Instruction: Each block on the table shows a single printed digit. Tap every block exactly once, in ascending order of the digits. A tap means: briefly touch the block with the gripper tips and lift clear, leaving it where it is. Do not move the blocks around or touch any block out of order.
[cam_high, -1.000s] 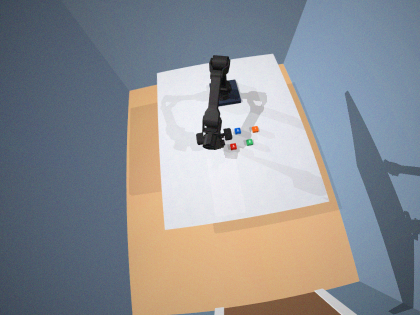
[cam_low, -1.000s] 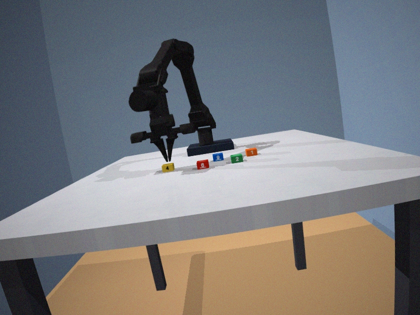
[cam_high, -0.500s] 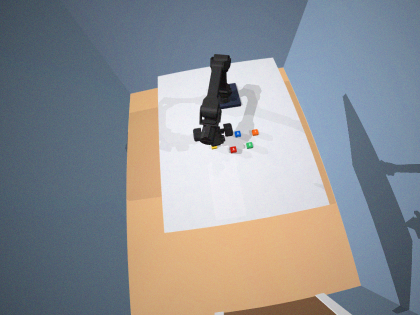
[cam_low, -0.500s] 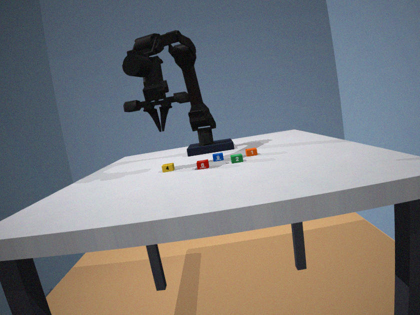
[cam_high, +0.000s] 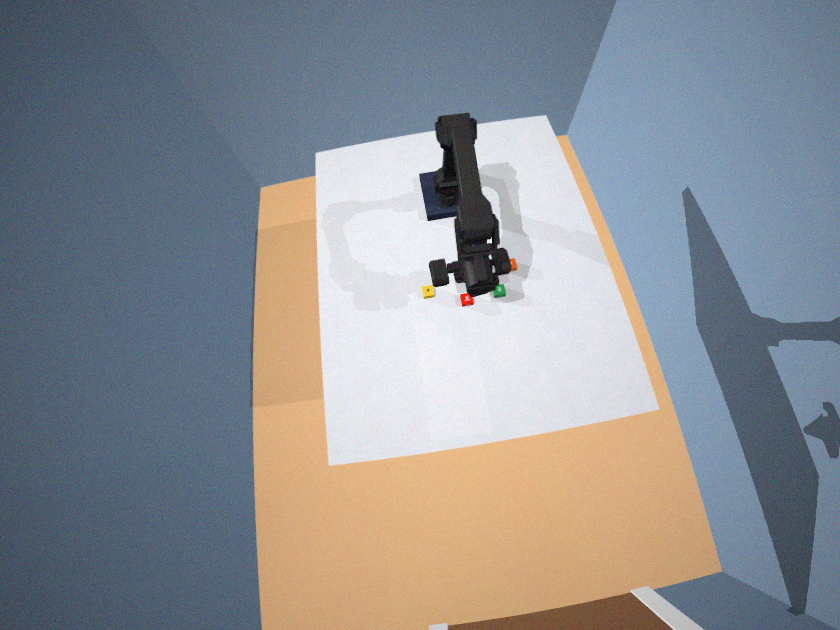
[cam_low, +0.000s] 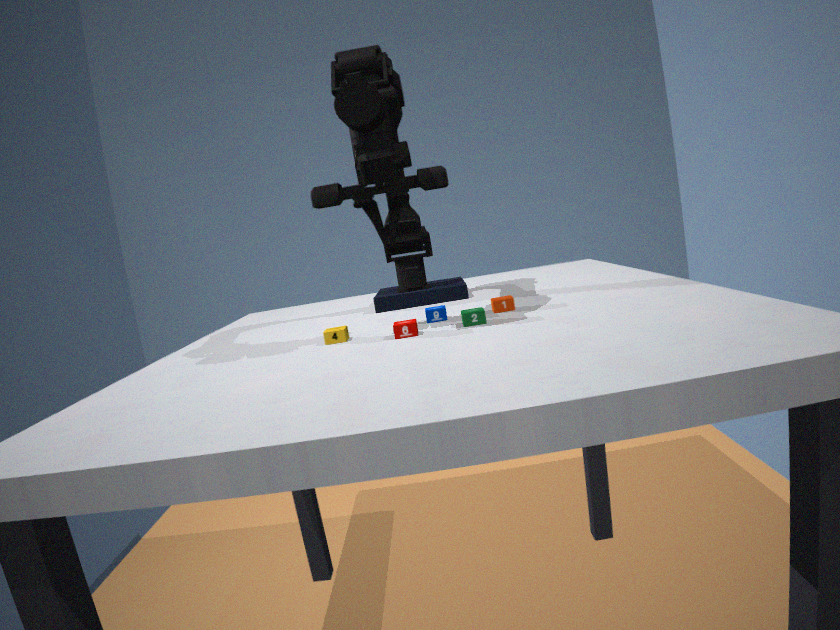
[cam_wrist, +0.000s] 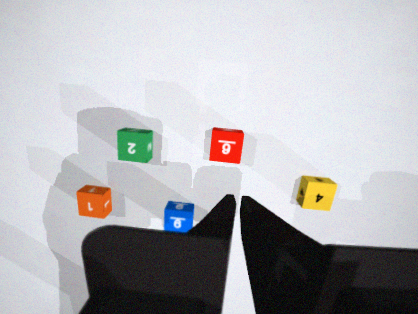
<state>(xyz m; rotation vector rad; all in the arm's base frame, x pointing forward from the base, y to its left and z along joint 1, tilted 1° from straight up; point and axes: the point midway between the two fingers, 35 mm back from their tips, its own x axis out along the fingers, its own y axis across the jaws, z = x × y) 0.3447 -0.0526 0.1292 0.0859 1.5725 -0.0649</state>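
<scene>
Now: gripper tip 110 mm above the red block 6. The rest, counted from my gripper tip: green block 2 (110 mm below, 100 mm to the left, 10 mm ahead); then yellow block 4 (110 mm below, 100 mm to the right, 50 mm behind); then blue block 9 (110 mm below, 80 mm behind, 60 mm to the left).
</scene>
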